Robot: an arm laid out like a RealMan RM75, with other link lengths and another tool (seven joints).
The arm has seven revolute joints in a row. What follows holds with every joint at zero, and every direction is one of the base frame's. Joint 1 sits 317.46 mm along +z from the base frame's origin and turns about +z. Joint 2 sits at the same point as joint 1 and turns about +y. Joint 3 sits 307.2 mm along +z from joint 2 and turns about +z. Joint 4 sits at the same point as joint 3 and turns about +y. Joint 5 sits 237.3 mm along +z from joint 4 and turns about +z. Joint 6 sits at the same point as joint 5 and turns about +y. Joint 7 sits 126.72 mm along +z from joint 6 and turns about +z. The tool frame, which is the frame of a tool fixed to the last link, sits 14 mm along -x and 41 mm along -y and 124 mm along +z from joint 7; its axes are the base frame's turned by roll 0, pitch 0.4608 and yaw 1.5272 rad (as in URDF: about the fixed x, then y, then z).
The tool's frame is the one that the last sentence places.
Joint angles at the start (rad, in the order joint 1, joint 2, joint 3, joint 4, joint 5, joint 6, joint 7):
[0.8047 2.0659 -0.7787 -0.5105 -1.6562 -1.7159 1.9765]
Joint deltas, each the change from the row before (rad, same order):
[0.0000 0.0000 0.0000 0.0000 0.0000 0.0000 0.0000]
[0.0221 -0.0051 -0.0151 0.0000 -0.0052 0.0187 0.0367]
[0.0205 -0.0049 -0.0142 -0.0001 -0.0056 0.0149 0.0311]
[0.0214 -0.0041 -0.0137 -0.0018 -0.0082 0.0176 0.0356]
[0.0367 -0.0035 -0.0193 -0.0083 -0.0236 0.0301 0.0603]
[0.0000 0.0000 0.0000 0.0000 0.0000 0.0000 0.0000]
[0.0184 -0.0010 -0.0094 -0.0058 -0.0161 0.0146 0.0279]
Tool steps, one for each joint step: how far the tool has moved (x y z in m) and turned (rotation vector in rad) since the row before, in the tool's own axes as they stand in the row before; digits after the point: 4 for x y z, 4 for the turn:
[0.0000 0.0000 0.0000 0.0000 0.0000 0.0000]
[-0.0051 0.0033 0.0052 0.0119 -0.0083 0.0290]
[-0.0040 0.0030 0.0051 0.0138 -0.0069 0.0242]
[-0.0044 0.0032 0.0051 0.0133 -0.0105 0.0265]
[-0.0075 0.0051 0.0093 0.0270 -0.0227 0.0418]
[0.0000 0.0000 0.0000 0.0000 0.0000 0.0000]
[-0.0036 0.0023 0.0047 0.0176 -0.0139 0.0183]

